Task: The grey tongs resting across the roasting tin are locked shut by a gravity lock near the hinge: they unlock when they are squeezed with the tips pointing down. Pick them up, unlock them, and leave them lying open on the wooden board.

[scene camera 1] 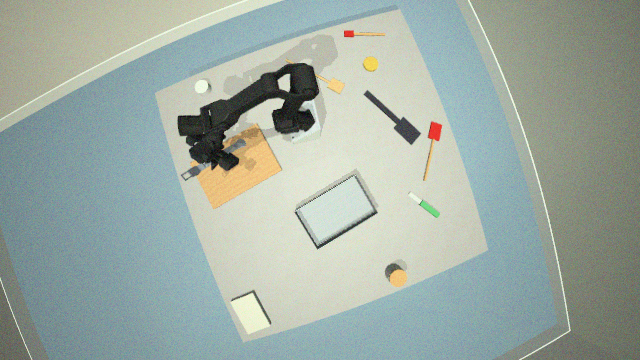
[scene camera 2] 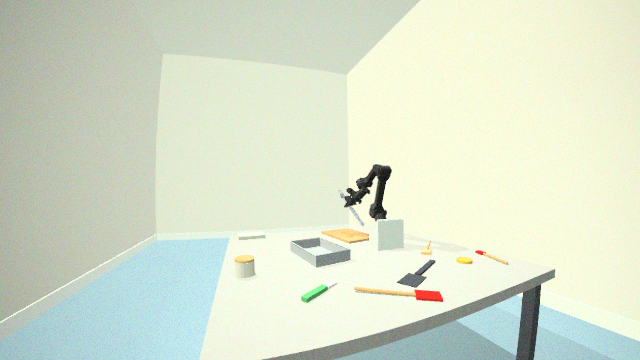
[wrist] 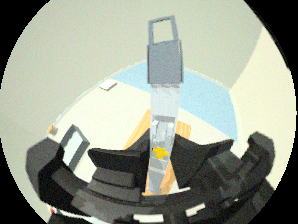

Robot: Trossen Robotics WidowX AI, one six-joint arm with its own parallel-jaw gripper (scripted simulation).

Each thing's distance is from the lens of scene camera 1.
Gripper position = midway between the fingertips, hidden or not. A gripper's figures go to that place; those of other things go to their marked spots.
my gripper (scene camera 1: 210, 168): 82 cm
cream block (scene camera 1: 250, 311): 113 cm
wooden board (scene camera 1: 257, 162): 96 cm
The marked spots on the wooden board and the cream block are 68 cm apart.
